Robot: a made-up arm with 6 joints.
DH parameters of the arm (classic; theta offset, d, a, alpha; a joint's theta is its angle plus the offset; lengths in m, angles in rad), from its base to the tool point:
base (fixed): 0 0.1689 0 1.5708
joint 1: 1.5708 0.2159 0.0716 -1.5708
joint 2: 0 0.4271 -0.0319 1.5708
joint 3: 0.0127 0 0.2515 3.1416
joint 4: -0.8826 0 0.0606 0
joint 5: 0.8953 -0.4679 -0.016 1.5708
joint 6: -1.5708 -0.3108 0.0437 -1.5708
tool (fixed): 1.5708 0.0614 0 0
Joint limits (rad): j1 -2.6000..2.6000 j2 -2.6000..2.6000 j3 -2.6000..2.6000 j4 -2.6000..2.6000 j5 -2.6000..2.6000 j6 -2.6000..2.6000
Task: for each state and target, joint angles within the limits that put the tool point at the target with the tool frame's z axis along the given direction. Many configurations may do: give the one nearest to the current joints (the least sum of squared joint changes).
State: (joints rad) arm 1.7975 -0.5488 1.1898 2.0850 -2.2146 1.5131
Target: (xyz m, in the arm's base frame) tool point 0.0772 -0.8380 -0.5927 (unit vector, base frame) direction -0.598 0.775 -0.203
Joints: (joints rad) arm 1.9349 -0.6762 0.8048 1.5075 -2.5740 1.5951
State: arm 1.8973 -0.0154 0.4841 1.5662 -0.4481 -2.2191
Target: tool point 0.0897 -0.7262 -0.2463 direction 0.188 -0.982 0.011
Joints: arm 1.5979 -0.1928 0.4622 1.6898 -0.1831 -1.5640
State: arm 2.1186 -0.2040 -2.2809 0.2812 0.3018 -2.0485
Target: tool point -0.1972 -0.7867 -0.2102 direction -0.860 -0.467 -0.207
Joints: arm 1.2997 0.5631 -2.0264 0.1791 0.1204 -2.2019
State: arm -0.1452 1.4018 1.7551 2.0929 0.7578 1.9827
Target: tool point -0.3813 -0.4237 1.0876 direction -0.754 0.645 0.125
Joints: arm -0.7256 1.3591 1.3398 2.4366 1.1742 2.5792
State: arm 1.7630 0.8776 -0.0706 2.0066 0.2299 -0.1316
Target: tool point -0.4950 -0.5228 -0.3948 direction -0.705 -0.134 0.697
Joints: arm 1.6322 1.1633 0.7742 1.9059 0.2533 -0.7204
